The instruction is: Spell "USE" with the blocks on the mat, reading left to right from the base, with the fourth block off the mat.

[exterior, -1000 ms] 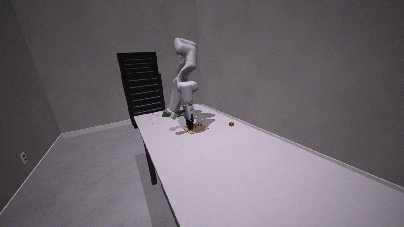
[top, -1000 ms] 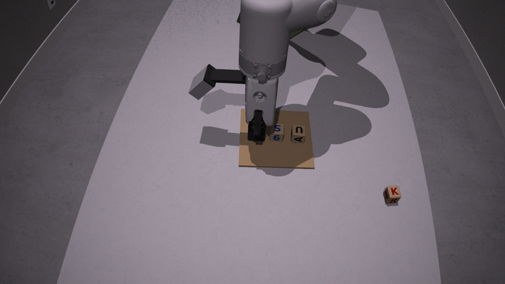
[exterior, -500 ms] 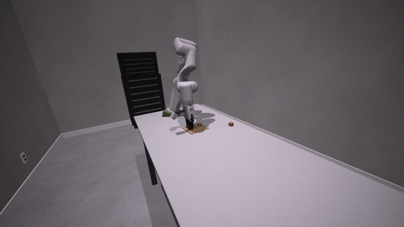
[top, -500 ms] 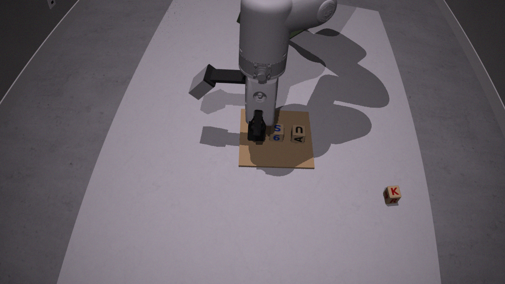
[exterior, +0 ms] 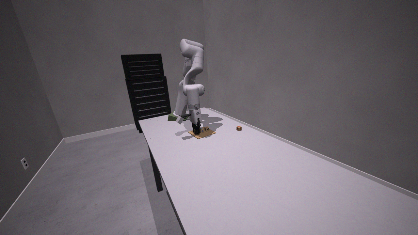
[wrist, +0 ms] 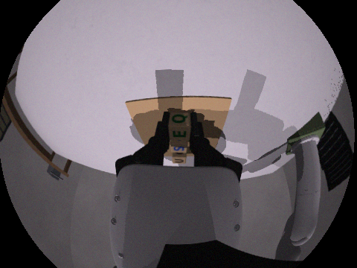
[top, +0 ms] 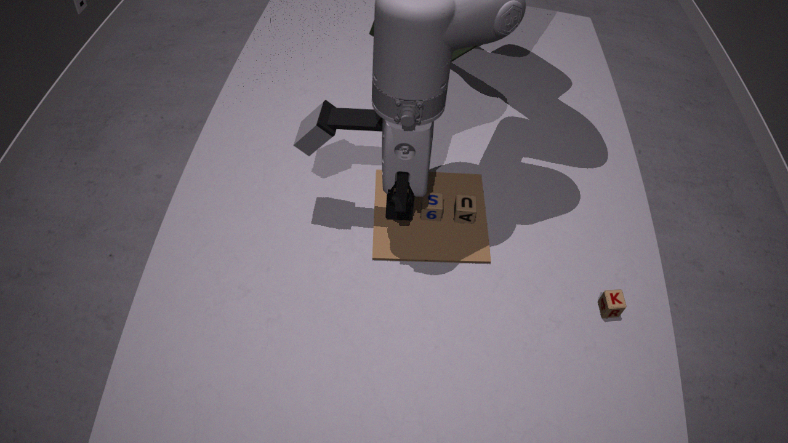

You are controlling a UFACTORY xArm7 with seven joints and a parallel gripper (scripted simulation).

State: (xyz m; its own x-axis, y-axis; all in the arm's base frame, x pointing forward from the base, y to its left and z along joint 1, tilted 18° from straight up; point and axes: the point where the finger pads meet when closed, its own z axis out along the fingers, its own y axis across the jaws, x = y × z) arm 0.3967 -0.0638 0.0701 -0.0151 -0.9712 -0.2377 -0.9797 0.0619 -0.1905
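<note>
Now: hand 1 cm above the E block. Round my hand: U block 8 cm to the left, 1 cm below; then tan mat 4 cm to the left, 3 cm below; then S block 4 cm to the left, 1 cm below.
</note>
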